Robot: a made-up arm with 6 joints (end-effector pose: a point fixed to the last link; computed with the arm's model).
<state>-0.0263 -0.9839 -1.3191 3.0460 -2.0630 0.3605</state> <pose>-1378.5 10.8 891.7 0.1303 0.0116 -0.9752 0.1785</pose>
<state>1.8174 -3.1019 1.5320 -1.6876 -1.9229 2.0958</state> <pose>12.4 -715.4 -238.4 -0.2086 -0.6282 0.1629 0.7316</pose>
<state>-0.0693 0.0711 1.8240 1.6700 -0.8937 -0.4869</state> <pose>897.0 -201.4 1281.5 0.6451 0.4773 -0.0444 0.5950</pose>
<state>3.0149 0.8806 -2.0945 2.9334 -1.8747 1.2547</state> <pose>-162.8 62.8 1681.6 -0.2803 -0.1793 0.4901 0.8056</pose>
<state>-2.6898 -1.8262 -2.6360 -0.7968 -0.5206 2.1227</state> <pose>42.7 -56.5 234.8 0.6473 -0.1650 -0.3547 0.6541</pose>
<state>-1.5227 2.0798 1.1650 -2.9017 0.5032 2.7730</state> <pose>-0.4 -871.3 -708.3 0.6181 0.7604 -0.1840 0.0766</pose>
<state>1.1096 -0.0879 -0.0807 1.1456 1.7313 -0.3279</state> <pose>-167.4 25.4 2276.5 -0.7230 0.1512 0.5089 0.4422</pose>
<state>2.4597 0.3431 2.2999 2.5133 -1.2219 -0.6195</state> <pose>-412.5 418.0 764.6 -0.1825 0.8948 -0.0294 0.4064</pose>
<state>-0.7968 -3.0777 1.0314 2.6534 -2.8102 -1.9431</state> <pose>-370.5 368.7 -473.8 0.3926 0.0745 0.3491 0.8476</pose>
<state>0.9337 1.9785 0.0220 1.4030 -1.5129 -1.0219</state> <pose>1092.4 1127.5 -44.9 0.1989 0.6339 -0.1645 0.7291</pose>
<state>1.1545 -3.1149 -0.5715 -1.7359 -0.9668 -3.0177</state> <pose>30.7 402.5 -1006.0 -0.0265 -0.8813 -0.2600 0.3936</pose>
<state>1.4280 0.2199 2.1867 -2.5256 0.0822 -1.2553</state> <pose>132.4 868.0 942.0 -0.4655 -0.7943 -0.3675 0.1314</pose>
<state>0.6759 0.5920 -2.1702 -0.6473 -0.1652 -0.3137</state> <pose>-252.8 -281.0 1446.3 0.5380 -0.5317 -0.1304 0.6410</pose>
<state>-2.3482 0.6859 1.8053 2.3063 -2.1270 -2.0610</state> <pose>-693.5 -582.0 837.8 -0.6749 0.0183 -0.0556 0.7356</pose>
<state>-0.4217 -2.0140 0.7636 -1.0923 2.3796 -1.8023</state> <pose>-1313.5 391.4 493.1 0.0943 0.6728 -0.6011 0.4209</pose>
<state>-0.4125 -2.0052 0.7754 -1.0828 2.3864 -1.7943</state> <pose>-1314.2 379.4 512.1 0.0842 0.6794 -0.5956 0.4202</pose>
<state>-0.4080 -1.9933 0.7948 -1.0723 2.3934 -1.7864</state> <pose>-1311.1 372.9 539.2 0.0733 0.6890 -0.5901 0.4145</pose>
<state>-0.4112 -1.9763 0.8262 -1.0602 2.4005 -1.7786</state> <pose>-1301.7 375.2 579.3 0.0611 0.7031 -0.5843 0.4007</pose>
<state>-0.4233 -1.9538 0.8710 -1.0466 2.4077 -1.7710</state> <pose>-1283.6 386.8 632.9 0.0479 0.7221 -0.5776 0.3777</pose>
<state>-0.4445 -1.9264 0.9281 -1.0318 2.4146 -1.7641</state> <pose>-1255.1 406.4 697.3 0.0346 0.7450 -0.5693 0.3458</pose>
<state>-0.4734 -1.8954 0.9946 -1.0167 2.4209 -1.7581</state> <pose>-1215.7 430.7 767.8 0.0222 0.7704 -0.5584 0.3068</pose>
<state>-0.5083 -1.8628 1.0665 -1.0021 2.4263 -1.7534</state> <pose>-1166.7 456.5 838.6 0.0116 0.7963 -0.5446 0.2631</pose>
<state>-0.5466 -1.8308 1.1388 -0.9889 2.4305 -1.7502</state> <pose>-1111.6 480.5 903.9 0.0038 0.8206 -0.5282 0.2182</pose>
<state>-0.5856 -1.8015 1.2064 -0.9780 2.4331 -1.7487</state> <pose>-1055.5 500.9 959.6 -0.0010 0.8416 -0.5107 0.1755</pose>
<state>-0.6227 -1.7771 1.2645 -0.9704 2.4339 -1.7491</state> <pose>-1003.8 517.6 1002.8 -0.0025 0.8583 -0.4942 0.1379</pose>
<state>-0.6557 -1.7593 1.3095 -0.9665 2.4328 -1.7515</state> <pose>-961.2 531.8 1032.8 -0.0010 0.8700 -0.4811 0.1079</pose>
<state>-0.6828 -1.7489 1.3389 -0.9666 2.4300 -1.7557</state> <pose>-930.7 544.8 1050.1 0.0031 0.8768 -0.4730 0.0865</pose>
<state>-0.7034 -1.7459 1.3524 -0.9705 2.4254 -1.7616</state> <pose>-913.2 558.0 1056.2 0.0092 0.8789 -0.4711 0.0738</pose>
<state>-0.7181 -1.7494 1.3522 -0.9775 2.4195 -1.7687</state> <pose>-907.0 571.9 1053.1 0.0169 0.8772 -0.4748 0.0686</pose>
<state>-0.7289 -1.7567 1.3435 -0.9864 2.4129 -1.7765</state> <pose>-907.9 586.4 1044.3 0.0256 0.8732 -0.4819 0.0679</pose>
